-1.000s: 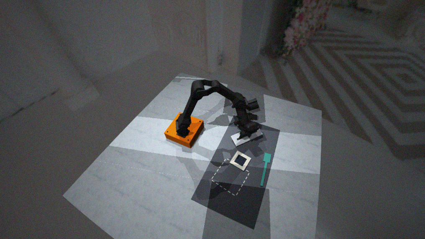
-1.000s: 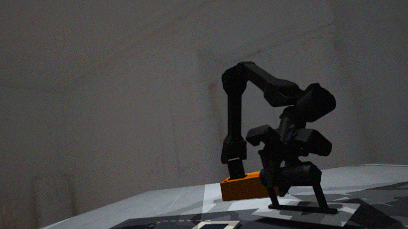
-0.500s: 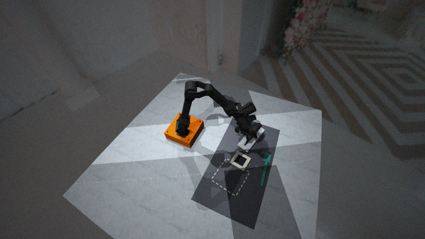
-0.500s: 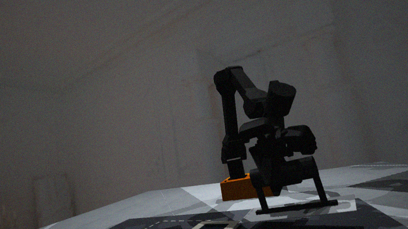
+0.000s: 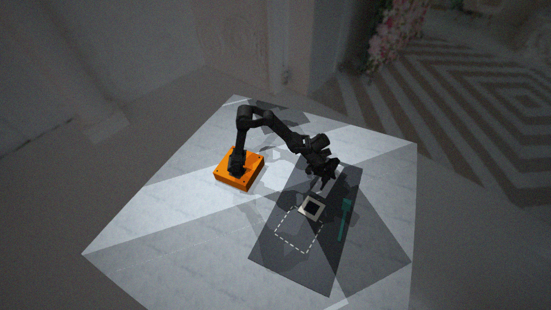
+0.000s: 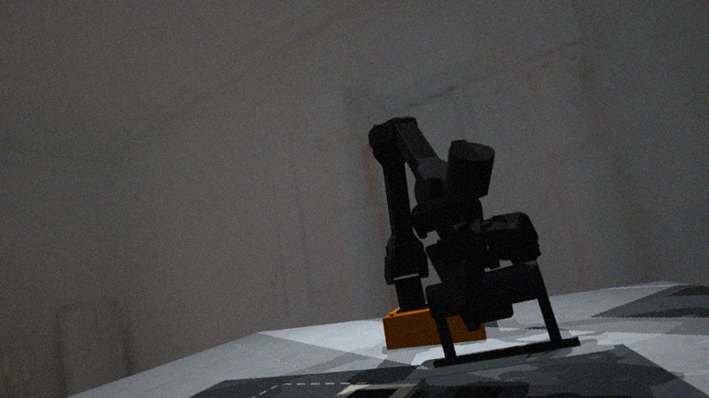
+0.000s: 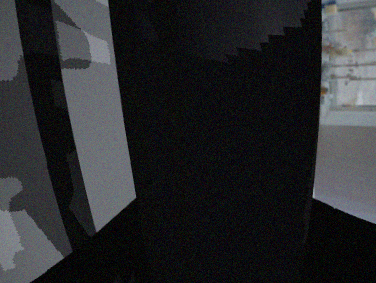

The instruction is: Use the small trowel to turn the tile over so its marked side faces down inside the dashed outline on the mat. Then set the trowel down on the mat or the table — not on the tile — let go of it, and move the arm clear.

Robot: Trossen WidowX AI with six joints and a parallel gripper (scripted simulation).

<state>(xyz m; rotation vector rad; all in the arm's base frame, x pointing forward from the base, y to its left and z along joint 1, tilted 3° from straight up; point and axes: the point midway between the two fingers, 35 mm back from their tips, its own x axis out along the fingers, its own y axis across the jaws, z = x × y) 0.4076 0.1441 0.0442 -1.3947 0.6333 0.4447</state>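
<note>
The dark mat is 30 mm behind my gripper tip, 130 mm to the right of it and 110 mm below it. Round my gripper tip: small trowel 30 mm behind, 10 mm below; then teal trowel 100 mm ahead, 100 mm to the right, 90 mm below; then tile 40 mm behind, 130 mm to the right, 90 mm below.
</note>
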